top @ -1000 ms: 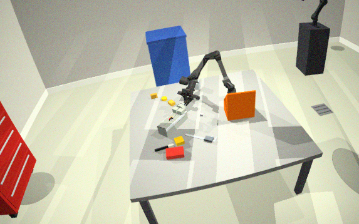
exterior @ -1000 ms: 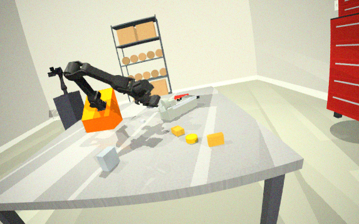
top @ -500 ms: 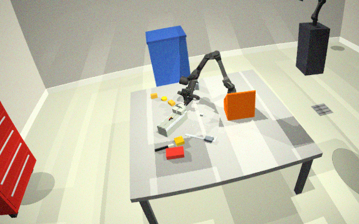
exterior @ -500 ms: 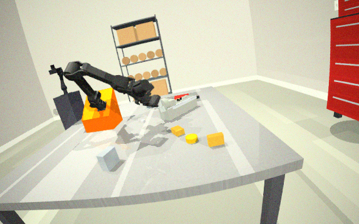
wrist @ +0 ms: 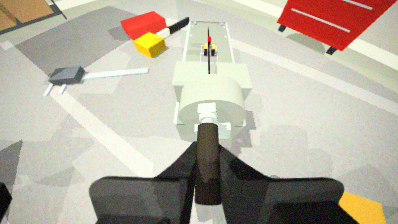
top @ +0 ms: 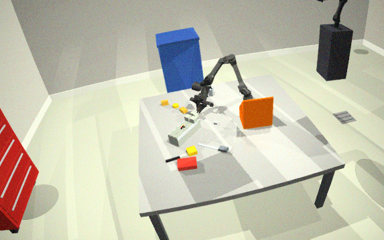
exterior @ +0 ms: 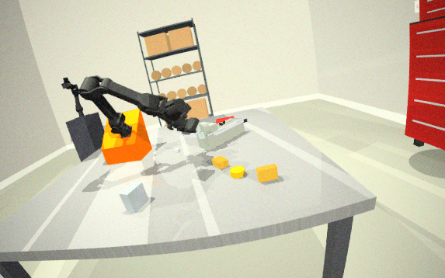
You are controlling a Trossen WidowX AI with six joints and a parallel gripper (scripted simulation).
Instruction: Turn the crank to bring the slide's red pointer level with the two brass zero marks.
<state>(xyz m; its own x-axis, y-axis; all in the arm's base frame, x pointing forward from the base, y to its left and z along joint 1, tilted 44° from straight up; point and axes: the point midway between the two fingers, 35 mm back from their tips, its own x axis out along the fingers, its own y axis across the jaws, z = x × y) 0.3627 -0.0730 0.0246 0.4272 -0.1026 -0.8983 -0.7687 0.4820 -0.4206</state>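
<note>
The dark brown crank handle is 2 cm above my gripper tip, 1 cm to the right of it and 1 cm behind it. Also, from my gripper tip: yellow block 32 cm to the left, 8 cm below, 8 cm ahead; grey cube 40 cm to the right, 14 cm behind, 6 cm below; red pointer 14 cm to the left, 13 cm ahead, 1 cm below.
</note>
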